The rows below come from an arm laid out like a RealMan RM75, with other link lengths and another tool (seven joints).
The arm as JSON. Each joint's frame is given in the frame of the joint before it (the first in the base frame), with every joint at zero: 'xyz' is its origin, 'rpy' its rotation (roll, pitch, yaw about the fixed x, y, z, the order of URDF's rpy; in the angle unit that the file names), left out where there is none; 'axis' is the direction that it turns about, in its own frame. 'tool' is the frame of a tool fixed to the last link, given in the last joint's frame.
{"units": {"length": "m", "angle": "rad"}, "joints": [
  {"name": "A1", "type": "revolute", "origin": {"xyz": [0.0, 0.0, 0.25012]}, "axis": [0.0, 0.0, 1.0]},
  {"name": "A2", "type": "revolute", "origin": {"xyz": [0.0, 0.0, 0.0]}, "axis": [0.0, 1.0, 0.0]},
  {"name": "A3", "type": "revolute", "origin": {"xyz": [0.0, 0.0, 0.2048]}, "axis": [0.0, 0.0, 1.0]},
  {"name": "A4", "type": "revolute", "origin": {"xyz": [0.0, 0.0, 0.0]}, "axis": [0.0, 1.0, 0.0]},
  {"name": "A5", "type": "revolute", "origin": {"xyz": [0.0, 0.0, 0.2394]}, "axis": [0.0, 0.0, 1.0]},
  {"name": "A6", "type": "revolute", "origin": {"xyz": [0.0, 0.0, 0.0]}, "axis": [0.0, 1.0, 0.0]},
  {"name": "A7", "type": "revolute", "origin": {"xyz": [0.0, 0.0, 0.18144]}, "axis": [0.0, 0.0, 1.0]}
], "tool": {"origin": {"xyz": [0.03, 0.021, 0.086], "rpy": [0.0, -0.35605, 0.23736]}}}
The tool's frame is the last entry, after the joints.
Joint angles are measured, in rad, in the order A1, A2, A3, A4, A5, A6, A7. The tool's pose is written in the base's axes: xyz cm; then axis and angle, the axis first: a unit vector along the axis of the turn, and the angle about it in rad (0 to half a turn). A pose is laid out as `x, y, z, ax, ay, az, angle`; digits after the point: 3 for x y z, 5 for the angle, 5 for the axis.
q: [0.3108 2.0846 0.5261 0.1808 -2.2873 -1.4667 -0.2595]
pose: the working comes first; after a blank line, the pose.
Where each joint sits with the arm in this pose, in the base's axes (m; each line is computed from the numbers above, not from the rounded line before):
A1: 0.0000 0.0000 0.2501
A2: 0.0000 0.0000 0.2501
A3: 0.1698 0.0545 0.1495
A4: 0.1698 0.0545 0.1495
A5: 0.3410 0.1323 0.0013
A6: 0.3410 0.1323 0.0013
A7: 0.2678 0.2956 -0.0282
the tool: 0.2528 0.3764 -0.0728

25.282, 37.637, -7.279, -0.83325, -0.02153, 0.55248, 1.94290
